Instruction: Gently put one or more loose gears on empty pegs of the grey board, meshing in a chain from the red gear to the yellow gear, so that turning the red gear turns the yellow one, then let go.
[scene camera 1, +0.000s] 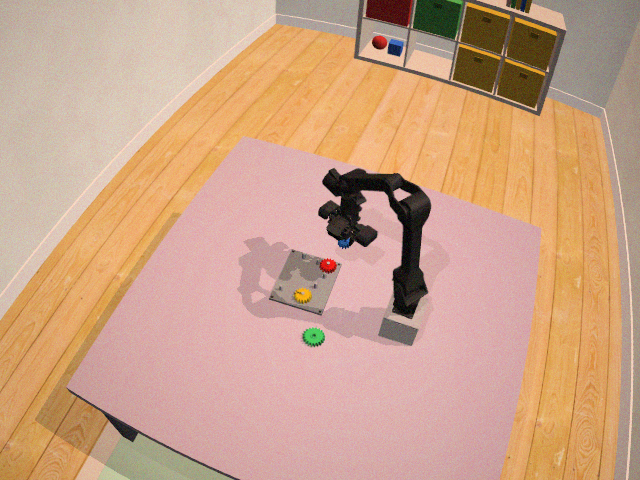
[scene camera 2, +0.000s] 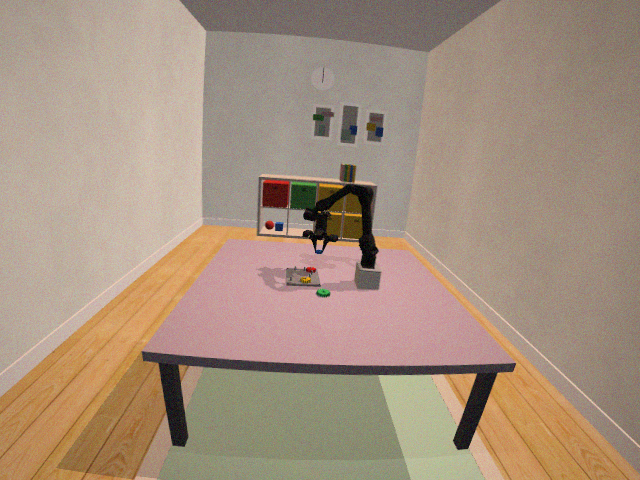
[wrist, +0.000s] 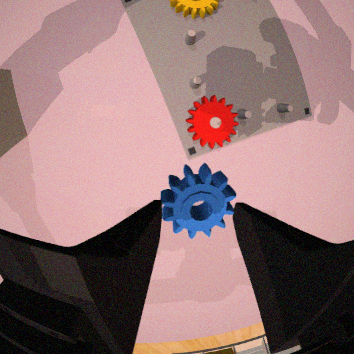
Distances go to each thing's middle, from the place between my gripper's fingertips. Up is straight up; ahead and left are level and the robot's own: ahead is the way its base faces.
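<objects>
Red gear (wrist: 201, 115): my hand is 100 mm above it, 40 mm short of it, 30 mm to the right of it. Grey board (scene camera 1: 297, 273): 110 mm to the left of my hand, 110 mm below it, 80 mm ahead of it. Blue gear (wrist: 212, 189): right at my hand.
</objects>
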